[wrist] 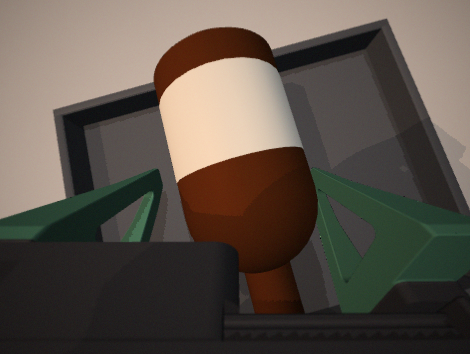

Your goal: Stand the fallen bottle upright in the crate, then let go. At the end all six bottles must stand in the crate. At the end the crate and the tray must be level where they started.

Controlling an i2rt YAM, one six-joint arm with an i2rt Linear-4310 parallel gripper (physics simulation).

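Places are measured from the arm's base along level axes (x ahead, y up, z right), in millimetres.
Where they show: gripper, fingertip midpoint: (235,176).
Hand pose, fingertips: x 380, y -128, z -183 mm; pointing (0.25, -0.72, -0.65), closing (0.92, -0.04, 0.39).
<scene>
After its pixels a point has its place.
The fallen bottle (230,115) {y -81, x 388, z -201 mm}, brown with a cream label, lies in the grey tray, its base toward the top of the wrist view and its neck toward the bottom. Its base end overlaps the tray's far wall in the view. My gripper (235,176) {y -128, x 380, z -183 mm} is open, with its green fingers on either side of the bottle's shoulder. A gap shows between the left fingertip and the bottle; the right fingertip appears very close to the bottle's side, and whether it touches is unclear. The neck's end is hidden behind the gripper body. The crate and the other bottles do not show.
The tray (388,37) {y -135, x 521, z -232 mm} has raised walls around the bottle; its near part is hidden behind the gripper. A pale table top (75,45) {y -160, x 297, z -355 mm} surrounds it. Shadows fall across the tray's right side and the table beside it.
</scene>
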